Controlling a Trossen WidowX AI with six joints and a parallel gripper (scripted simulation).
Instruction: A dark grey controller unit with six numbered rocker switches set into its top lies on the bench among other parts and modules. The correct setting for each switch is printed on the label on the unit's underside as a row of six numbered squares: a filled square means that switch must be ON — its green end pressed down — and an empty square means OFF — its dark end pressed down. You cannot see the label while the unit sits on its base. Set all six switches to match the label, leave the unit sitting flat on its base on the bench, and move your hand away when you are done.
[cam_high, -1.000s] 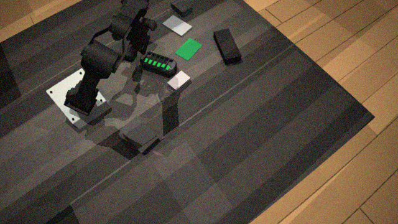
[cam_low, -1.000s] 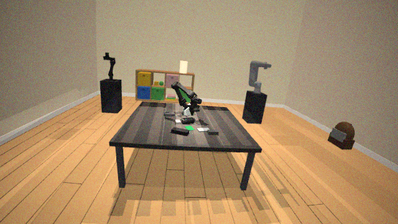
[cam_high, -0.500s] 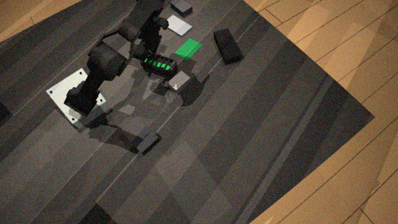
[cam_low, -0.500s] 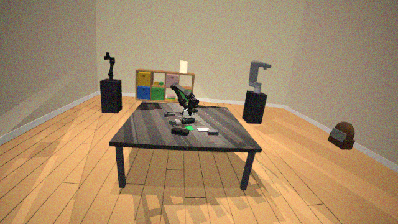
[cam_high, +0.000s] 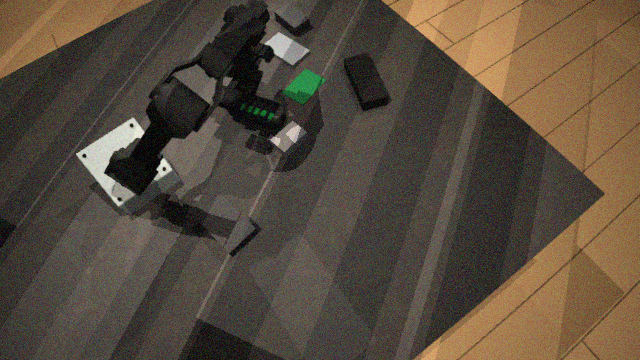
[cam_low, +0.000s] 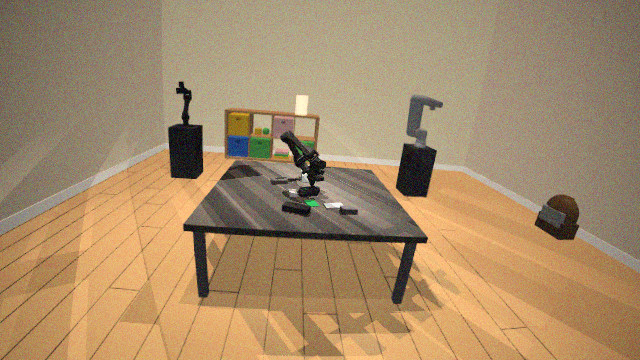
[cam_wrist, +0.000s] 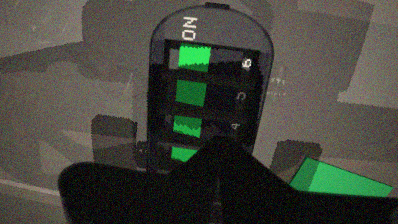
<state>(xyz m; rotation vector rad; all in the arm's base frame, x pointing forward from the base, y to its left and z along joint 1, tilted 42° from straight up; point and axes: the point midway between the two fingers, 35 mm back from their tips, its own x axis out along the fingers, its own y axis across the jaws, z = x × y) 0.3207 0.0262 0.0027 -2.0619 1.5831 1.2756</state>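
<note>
Right now my gripper tip is 15 cm short of the green plate, 1 cm to the left of it and 6 cm above it. Also, from my gripper tip: small dark block 26 cm ahead, 21 cm to the left, 4 cm below; then long dark block 27 cm ahead, 11 cm to the right, 4 cm below; then light grey plate 18 cm ahead, 13 cm to the left, 5 cm below.
</note>
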